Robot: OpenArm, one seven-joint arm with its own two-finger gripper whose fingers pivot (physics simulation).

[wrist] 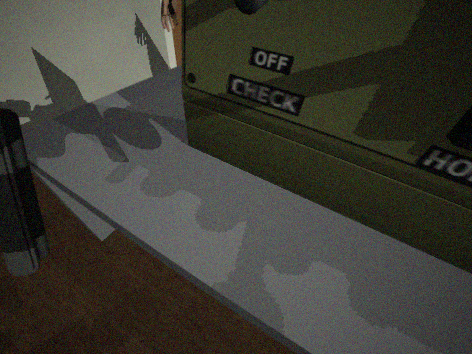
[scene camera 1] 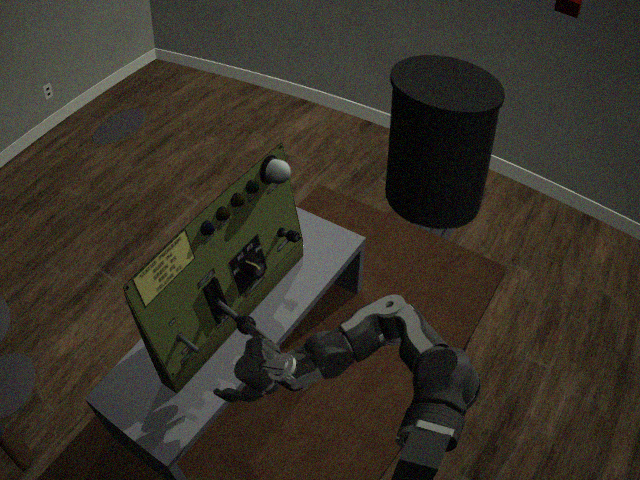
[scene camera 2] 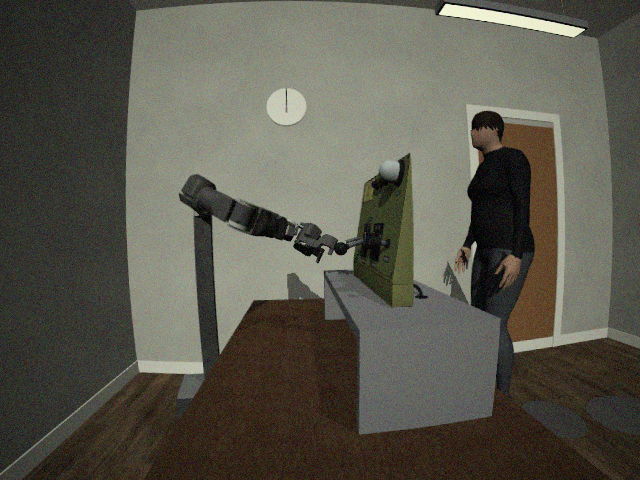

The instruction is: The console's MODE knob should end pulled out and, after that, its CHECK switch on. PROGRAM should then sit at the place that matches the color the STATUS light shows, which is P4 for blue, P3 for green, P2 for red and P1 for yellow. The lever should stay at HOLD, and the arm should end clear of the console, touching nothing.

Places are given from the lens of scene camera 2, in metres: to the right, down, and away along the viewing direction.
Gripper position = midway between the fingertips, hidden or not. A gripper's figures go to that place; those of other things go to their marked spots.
gripper [scene camera 2: 327,252]: 0.03, 0.04, 1.06
grey bench [scene camera 2: 373,321]: 0.10, 0.15, 0.58
dark arm post [scene camera 2: 203,239]: -0.41, 0.00, 1.09
The marked spots on the dark arm post and the grey bench are 0.73 m apart.
